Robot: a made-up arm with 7 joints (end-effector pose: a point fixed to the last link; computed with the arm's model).
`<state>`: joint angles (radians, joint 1 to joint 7).
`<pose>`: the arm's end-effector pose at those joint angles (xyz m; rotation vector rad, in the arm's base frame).
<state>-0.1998 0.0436 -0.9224 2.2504 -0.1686 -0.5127 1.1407</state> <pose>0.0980 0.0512 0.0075 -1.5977 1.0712 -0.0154</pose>
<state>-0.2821 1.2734 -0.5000 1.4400 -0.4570 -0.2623 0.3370</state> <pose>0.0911 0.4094 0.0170 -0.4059 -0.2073 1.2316</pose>
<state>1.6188 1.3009 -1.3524 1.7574 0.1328 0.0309 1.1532</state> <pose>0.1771 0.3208 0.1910 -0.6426 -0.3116 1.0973</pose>
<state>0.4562 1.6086 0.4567 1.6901 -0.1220 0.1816 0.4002</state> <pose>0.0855 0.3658 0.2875 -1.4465 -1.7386 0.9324</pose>
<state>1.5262 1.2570 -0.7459 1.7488 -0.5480 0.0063 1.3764</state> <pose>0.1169 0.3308 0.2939 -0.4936 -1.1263 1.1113</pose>
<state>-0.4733 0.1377 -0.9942 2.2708 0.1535 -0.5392 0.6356</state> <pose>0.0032 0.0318 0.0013 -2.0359 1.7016 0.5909</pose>
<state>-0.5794 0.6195 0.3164 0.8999 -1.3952 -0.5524 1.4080</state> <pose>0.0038 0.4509 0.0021 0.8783 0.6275 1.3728</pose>
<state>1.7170 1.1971 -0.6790 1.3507 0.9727 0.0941 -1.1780</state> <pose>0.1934 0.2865 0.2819 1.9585 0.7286 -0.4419</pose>
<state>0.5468 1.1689 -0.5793 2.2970 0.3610 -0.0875 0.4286</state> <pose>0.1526 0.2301 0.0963 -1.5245 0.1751 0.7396</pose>
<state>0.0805 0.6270 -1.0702 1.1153 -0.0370 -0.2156 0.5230</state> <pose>0.0522 0.2755 -0.1142 -0.5690 0.5606 1.5303</pose>
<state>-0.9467 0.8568 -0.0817 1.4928 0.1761 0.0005 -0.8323</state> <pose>-0.0534 0.3043 -0.0792 -0.9719 -1.2537 2.2324</pose>
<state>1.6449 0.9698 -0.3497 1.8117 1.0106 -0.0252 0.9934</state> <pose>0.1406 0.2493 0.2861 -1.7545 0.1061 0.0228</pose>
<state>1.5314 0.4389 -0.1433 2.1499 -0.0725 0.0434 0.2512</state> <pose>0.1417 0.2046 0.3041 -2.5179 -0.6834 -0.5463</pose>
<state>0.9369 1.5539 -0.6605 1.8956 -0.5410 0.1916 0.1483</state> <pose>0.1351 0.3483 0.2096 -0.9961 -1.5792 0.6515</pose>
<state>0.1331 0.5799 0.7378 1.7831 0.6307 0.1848 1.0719</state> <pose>0.1312 0.3422 0.0922 -2.2108 0.3038 1.3110</pose>
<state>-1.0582 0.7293 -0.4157 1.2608 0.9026 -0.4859 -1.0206</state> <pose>-0.1444 0.2143 -0.0828 0.5286 1.2741 -2.4534</pose>
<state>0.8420 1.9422 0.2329 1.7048 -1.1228 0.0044 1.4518</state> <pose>-0.0429 0.2809 0.3718 0.3637 -2.1042 1.5429</pose>
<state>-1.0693 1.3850 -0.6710 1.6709 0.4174 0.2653 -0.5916</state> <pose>-0.0985 0.3112 0.0106 -0.0456 -0.4585 2.0438</pose>
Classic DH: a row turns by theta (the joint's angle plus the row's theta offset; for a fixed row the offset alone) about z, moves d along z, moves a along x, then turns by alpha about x. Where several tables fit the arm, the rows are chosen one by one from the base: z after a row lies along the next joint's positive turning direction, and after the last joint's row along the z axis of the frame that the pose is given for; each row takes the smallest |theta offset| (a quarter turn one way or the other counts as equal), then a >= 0, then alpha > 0; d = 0 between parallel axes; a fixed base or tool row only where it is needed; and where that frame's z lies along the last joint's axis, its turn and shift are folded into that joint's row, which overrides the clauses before.
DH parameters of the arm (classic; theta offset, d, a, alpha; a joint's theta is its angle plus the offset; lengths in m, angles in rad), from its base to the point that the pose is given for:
base (fixed): 0 0.16 0.001 1.5708
joint 1: 1.5708 -0.171 0.002 1.5708
joint 2: -1.5708 -0.006 0.019 -1.5708
joint 3: -1.5708 -0.154 0.014 1.5708
joint 4: 0 -0.01 -0.004 -1.5708
joint 5: 0 -0.193 -0.027 -1.5708
joint 6: -1.5708 -0.022 0.028 1.5708
joint 7: -1.5708 0.036 0.024 -1.5708
tool (fixed): -1.5708 0.027 0 0

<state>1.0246 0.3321 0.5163 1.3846 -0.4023 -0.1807 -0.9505</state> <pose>0.2736 0.3434 0.1706 1.7425 1.1287 -0.1297</pose>
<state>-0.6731 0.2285 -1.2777 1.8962 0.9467 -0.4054 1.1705</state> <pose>-0.1246 0.0451 0.0271 1.0255 -2.7927 -0.6993</pose>
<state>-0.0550 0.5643 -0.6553 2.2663 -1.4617 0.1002 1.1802</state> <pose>0.1290 0.2122 0.0818 -0.5238 -0.5384 0.7501</pose>
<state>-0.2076 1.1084 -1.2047 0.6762 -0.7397 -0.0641 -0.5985</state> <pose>-0.0125 0.4630 -0.0026 -0.1858 -0.4973 0.9013</pose>
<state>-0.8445 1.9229 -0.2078 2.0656 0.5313 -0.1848 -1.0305</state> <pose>0.0708 0.2938 0.0062 -1.5111 -0.6464 1.6205</pose>
